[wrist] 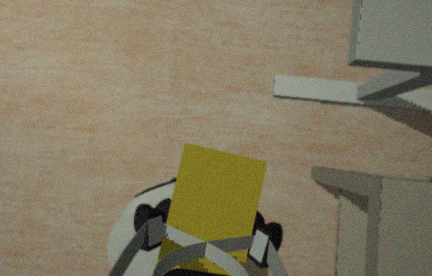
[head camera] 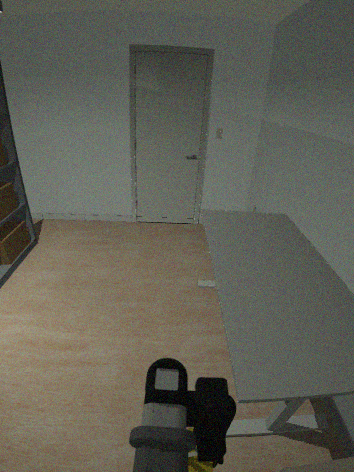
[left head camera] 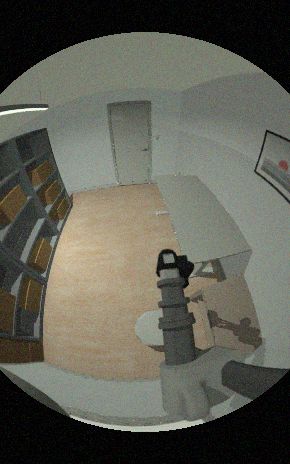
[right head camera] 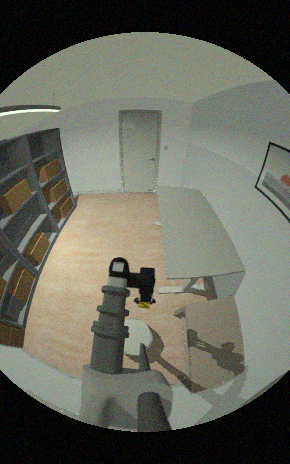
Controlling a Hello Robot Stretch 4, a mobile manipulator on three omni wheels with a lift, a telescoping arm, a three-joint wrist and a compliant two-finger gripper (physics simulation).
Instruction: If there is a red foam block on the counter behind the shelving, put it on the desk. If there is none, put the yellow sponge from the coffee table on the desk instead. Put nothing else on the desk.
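Where they show: gripper, fingertip midpoint: [wrist: 208,220] [head camera: 197,461] [right head camera: 144,301]; robot's base, origin of the base link: [left head camera: 153,326] [right head camera: 132,335].
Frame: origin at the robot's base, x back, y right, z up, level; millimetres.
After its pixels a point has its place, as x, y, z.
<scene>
My gripper [right head camera: 145,301] @(-260, 87, 786) [wrist: 208,220] @(-260, 87, 786) is shut on the yellow sponge [right head camera: 144,304] @(-233, 89, 833) [wrist: 218,195] @(-291, 91, 833), which sticks out flat between the two fingertips in the wrist view. The floor shows below and beyond it. The head view shows a little of the sponge [head camera: 201,464] @(-243, 91, 833) behind the wrist. The desk [head camera: 285,310] @(-879, 534, 693) [left head camera: 205,220] @(-899, 592, 693) [right head camera: 200,235] @(-903, 614, 693) [wrist: 395,35] @(-497, 285, 693) is the long grey table ahead and to the right, apart from the gripper. The low brownish coffee table [left head camera: 232,305] @(-45, 742, 423) [right head camera: 215,317] @(-146, 748, 424) [wrist: 407,220] @(-232, 517, 423) is nearer, to the gripper's right. The counter behind the shelving and a red foam block do not show.
Tall grey shelving [left head camera: 59,165] @(-2975, -2016, 868) [right head camera: 67,165] with brown boxes stands along the left. A closed door [head camera: 167,135] @(-3053, -197, 1133) [left head camera: 131,142] @(-3055, -170, 1076) [right head camera: 140,150] @(-3056, -150, 1087) is in the far wall. A round white shape [left head camera: 148,327] @(-10, -62, 187) [right head camera: 138,337] @(0, 65, 187) [wrist: 122,240] @(-11, -159, 187) lies below the arm. The desk's pale foot bar [wrist: 315,89] reaches out at floor level.
</scene>
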